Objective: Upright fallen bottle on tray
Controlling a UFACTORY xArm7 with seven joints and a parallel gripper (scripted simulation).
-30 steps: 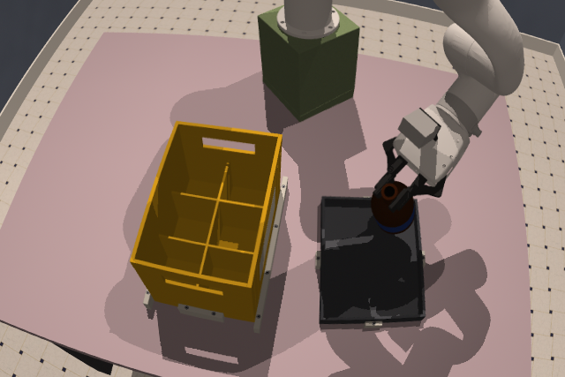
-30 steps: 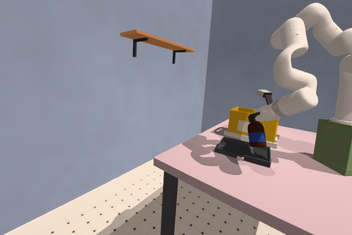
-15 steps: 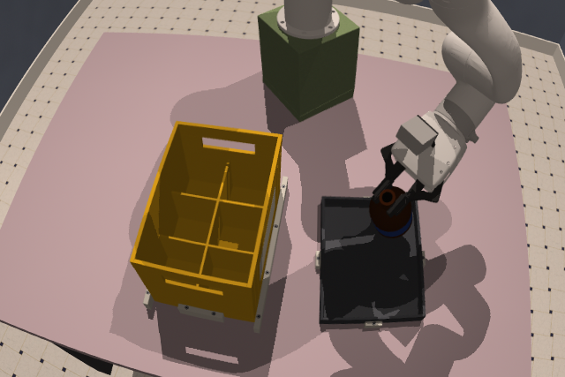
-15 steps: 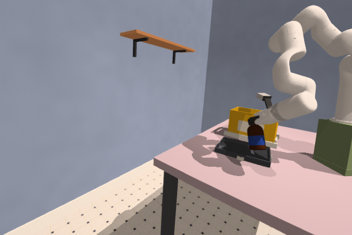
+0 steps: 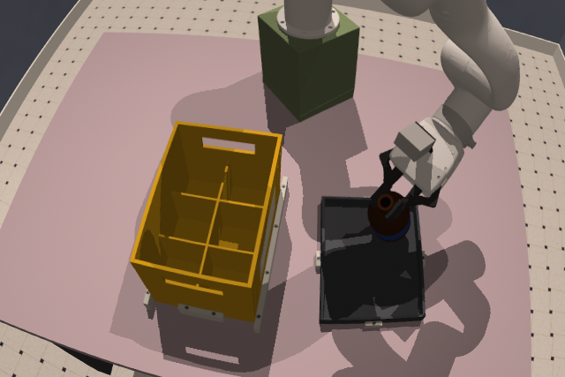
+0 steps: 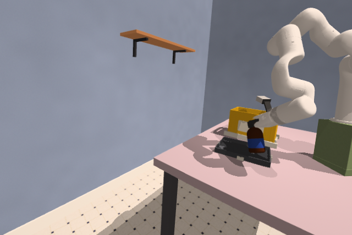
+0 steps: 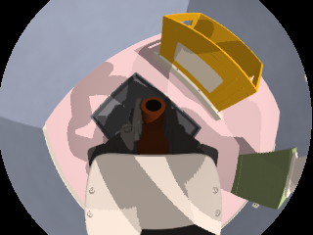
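Right now the brown bottle is 5 cm below my hand, 2 cm behind it and 1 cm to the left of it. Round my hand: dark tray: 14 cm below, 3 cm ahead, 1 cm to the left; yellow crate: 27 cm to the right, 7 cm below, 5 cm ahead.
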